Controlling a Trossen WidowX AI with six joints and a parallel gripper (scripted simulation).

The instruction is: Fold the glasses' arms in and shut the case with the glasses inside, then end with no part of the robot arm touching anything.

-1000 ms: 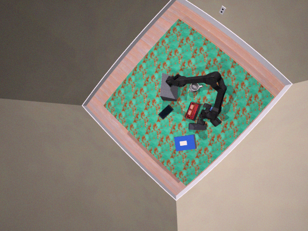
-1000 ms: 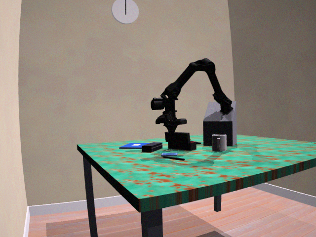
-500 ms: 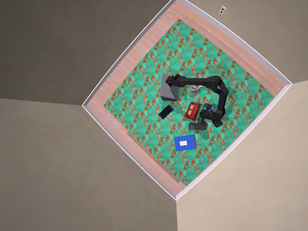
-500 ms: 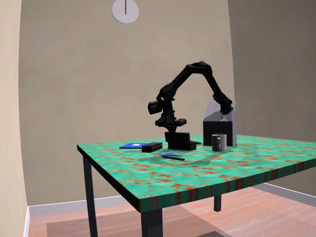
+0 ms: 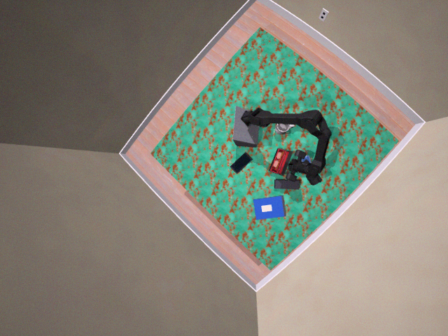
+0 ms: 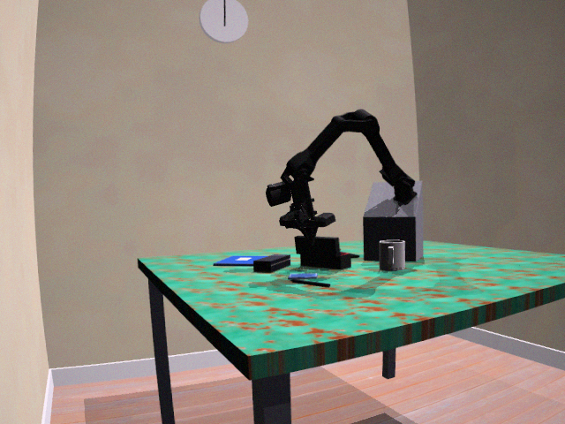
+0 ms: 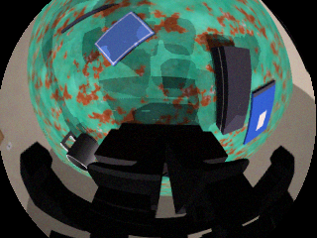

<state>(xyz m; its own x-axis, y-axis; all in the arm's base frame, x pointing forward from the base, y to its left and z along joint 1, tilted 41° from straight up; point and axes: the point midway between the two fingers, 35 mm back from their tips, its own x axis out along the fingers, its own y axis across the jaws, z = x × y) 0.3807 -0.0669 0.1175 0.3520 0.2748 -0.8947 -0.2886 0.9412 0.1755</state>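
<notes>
Now: the black glasses case 5 cm behind my hand, 2 cm to the right of it and 6 cm below it. Round my hand: black box (8 cm ahead, 11 cm to the right, 9 cm below); glasses (7 cm behind, 1 cm to the right, 8 cm below); glasses case lid (3 cm behind, 1 cm to the right, 4 cm below).
</notes>
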